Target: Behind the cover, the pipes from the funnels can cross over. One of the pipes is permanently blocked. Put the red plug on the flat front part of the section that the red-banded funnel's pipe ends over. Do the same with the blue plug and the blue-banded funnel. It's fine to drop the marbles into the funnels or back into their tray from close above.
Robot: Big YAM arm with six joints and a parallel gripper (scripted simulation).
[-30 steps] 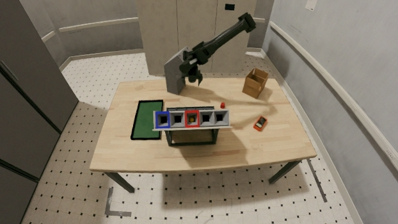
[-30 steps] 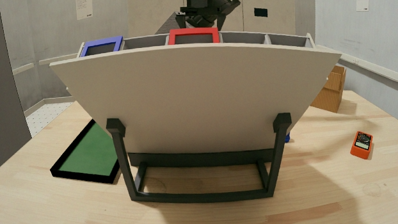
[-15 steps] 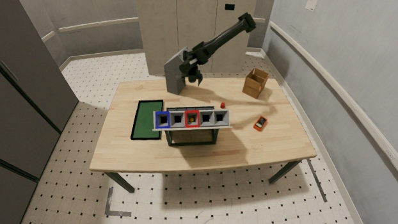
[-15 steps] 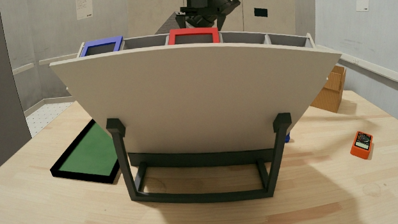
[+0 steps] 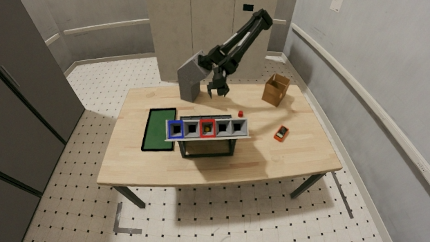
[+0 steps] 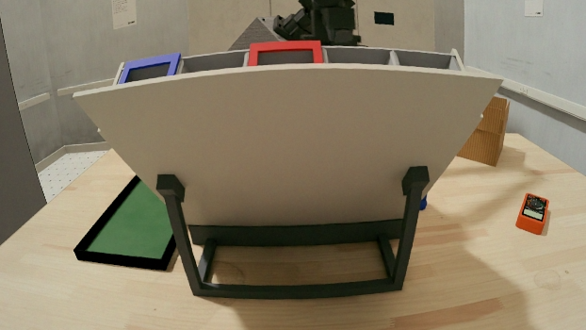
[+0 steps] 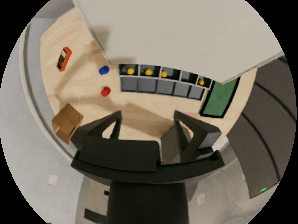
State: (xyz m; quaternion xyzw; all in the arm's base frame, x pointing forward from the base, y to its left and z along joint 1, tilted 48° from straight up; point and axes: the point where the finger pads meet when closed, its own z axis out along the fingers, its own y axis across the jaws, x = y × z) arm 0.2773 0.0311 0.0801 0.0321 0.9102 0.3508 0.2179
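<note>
The red plug is 70 mm behind my hand, 190 mm to the left of it and 240 mm below it. From my hand the other things lie so: stand leg: 270 mm ahead, 230 mm to the right, 160 mm below; pale cover: 150 mm ahead, 80 mm to the right, 50 mm below; blue plug: 30 mm ahead, 190 mm to the left, 240 mm below.
</note>
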